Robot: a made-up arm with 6 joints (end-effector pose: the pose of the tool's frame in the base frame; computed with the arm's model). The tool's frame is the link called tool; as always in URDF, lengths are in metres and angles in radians. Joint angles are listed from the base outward.
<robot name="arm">
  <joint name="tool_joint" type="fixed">
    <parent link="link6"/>
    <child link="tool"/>
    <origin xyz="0.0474 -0.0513 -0.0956" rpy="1.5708 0 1.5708"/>
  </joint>
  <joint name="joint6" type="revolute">
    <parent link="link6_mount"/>
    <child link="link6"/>
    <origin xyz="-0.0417 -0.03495 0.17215"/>
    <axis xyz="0 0 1"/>
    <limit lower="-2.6" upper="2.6"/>
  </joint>
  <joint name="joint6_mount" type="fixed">
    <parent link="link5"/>
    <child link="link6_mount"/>
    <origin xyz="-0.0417 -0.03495 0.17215"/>
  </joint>
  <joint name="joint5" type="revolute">
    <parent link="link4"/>
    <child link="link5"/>
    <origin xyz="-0.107 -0.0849 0.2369" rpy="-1.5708 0 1.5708"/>
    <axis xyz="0 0 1"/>
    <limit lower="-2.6" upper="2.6"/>
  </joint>
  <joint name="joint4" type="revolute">
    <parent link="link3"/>
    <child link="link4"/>
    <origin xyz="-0.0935 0.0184 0.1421" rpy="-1.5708 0 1.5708"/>
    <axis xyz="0 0 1"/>
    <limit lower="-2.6" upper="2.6"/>
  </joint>
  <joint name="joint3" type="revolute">
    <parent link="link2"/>
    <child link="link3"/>
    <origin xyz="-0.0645 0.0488 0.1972"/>
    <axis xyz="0 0 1"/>
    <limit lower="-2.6" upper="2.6"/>
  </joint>
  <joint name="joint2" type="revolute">
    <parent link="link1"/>
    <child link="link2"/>
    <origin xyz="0.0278 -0.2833 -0.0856" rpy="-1.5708 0 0"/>
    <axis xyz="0 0 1"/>
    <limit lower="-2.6" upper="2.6"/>
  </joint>
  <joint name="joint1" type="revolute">
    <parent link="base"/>
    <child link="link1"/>
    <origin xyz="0 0 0.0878" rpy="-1.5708 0 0"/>
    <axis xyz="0 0 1"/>
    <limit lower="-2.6" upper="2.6"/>
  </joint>
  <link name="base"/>
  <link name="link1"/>
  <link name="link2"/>
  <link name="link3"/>
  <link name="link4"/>
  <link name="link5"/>
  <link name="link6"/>
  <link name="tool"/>
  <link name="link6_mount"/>
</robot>
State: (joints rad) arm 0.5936 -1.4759 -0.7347 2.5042 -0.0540 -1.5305
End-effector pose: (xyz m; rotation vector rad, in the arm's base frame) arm 0.5190 -0.2481 -0.3683 -0.1358 2.1813 -1.3609
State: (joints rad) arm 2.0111 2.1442 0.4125 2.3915 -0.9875 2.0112
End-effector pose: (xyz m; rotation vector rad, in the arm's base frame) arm -0.2159 0.4536 0.1226 0.8375 -0.3184 0.3782
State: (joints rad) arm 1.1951 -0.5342 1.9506 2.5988 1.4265 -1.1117
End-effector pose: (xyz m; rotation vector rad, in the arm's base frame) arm -0.3872 0.2442 0.3385 1.9730 -1.5969 -0.4127
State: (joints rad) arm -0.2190 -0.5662 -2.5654 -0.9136 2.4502 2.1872
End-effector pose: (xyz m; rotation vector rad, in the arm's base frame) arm 0.3167 -0.3884 0.3701 1.5206 0.6693 1.7483
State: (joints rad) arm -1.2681 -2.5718 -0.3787 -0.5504 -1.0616 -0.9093
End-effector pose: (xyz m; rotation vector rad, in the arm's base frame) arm 0.1821 -0.5483 0.3859 0.9563 -0.2832 2.4051
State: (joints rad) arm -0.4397 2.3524 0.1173 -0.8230 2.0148 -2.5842
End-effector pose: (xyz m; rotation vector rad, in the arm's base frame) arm 0.3699 0.1114 0.5079 0.2256 -1.4240 -2.6052
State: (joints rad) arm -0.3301 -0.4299 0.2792 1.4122 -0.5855 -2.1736
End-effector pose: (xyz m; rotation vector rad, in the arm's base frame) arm -0.1267 -0.4165 -0.4288 0.5306 2.3438 -1.9324
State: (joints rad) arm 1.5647 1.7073 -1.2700 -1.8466 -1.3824 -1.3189
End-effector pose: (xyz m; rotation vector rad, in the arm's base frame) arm 0.3489 0.1841 0.2684 -1.3280 -1.1689 -1.4879
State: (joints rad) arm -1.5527 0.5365 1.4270 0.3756 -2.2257 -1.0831
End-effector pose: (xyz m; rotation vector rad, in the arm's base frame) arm 0.3099 -0.0455 0.3375 1.8331 1.2499 1.1658
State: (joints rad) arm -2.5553 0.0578 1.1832 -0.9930 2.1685 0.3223
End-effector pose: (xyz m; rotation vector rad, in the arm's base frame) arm -0.1566 0.1976 -0.1073 -0.0429 -0.6665 1.4251
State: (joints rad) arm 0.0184 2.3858 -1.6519 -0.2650 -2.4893 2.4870
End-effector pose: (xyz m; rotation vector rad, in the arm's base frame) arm 0.0570 0.4227 0.1106 0.2454 -0.0819 -0.7320
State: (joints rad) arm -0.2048 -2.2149 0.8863 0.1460 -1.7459 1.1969
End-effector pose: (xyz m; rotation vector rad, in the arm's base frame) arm -0.2207 -0.3280 -0.1949 0.1079 -0.7330 1.3641
